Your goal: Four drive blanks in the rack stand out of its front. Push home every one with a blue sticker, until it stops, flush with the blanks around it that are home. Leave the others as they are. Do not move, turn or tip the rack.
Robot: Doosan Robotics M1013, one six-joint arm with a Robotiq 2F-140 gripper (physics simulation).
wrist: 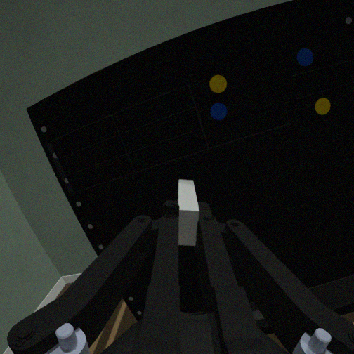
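The black rack [240, 200] stands tilted across the wrist view, its front very dark. Two blue stickers show on it: one blue sticker [218, 111] near the upper middle, and another blue sticker [305, 57] at the upper right. A yellow sticker [218, 84] sits just above the first blue one, and another yellow sticker [322, 106] is below the second. How far each blank stands out is too dark to tell. My gripper [184, 192] is shut and empty, its pale fingertips together, in view below the left blue sticker.
A column of pale screw holes runs down the rack's left edge. A grey-green wall [30, 40] shows behind and left of the rack. A white-edged border [57, 290] and a brown wooden surface [120, 320] show at the lower left.
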